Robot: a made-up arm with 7 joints.
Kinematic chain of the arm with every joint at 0, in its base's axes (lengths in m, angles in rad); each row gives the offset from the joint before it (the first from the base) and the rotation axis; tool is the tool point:
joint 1: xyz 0 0 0.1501 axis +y
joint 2: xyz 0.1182 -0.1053 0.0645 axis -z
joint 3: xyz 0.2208 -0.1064 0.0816 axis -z
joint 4: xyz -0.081 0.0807 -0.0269 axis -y
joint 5: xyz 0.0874 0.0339 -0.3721 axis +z
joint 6: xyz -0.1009 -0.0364 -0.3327 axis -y
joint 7: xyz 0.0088 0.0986 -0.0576 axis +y
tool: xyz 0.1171 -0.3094 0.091
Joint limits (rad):
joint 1: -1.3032..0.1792
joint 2: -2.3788..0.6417
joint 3: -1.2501..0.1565
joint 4: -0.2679..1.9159
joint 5: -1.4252..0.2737
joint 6: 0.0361..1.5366
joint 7: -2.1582..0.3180
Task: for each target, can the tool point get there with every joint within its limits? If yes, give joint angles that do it. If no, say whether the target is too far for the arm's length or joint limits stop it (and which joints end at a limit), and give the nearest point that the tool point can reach.
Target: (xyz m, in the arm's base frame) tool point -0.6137 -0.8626 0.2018
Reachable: no: joint limits stop it (at a limit: joint 2, joint 3, joint 4, joint 5, joint 7) | nearest point -0.5195 -0.4621 0.1939 | short by 0.411 m
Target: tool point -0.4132 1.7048 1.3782
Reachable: no: too far | nearest point -0.2154 0.7578 0.8048 | short by 1.125 m
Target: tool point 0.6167 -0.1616 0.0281
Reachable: yes | joints -0.6943 -0.5005 -0.0868 0.3020 -0.3464 1.0202 -0.4389
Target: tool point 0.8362 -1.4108 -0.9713
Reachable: no: too far | nearest point 0.5193 -0.8001 -0.3466 | short by 0.929 m
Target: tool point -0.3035 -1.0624 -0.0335
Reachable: no: joint limits stop it (at a limit: joint 1, joint 3, joint 4, joint 6) | nearest point -0.1834 -0.6382 -0.3259 | short by 0.529 m
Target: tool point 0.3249 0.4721 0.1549
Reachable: yes | joints -0.3676 -0.8404 -1.0282 1.2668 -0.2537 0.6432 -0.4252
